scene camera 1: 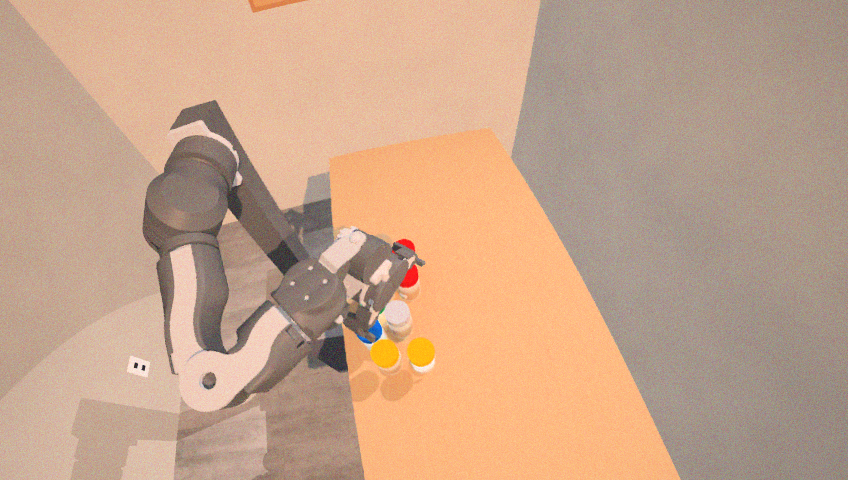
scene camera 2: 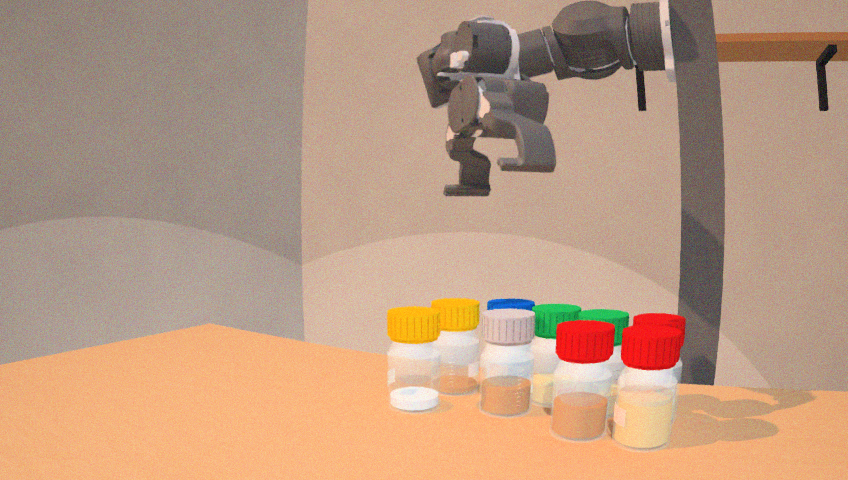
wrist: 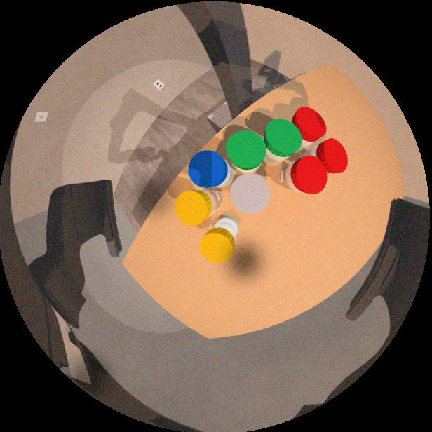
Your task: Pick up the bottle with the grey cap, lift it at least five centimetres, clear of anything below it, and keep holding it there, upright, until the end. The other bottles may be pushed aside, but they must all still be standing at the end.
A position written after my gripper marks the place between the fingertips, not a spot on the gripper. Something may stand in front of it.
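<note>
My gripper is visible in scene camera 2 [scene camera 2: 494,185], in scene camera 1 [scene camera 1: 387,294] and in the wrist view [wrist: 212,243]. A blue-capped bottle [wrist: 206,168] is visible. A grey-capped bottle is visible in scene camera 2 [scene camera 2: 507,362], in scene camera 1 [scene camera 1: 397,313] and in the wrist view [wrist: 249,192].
</note>
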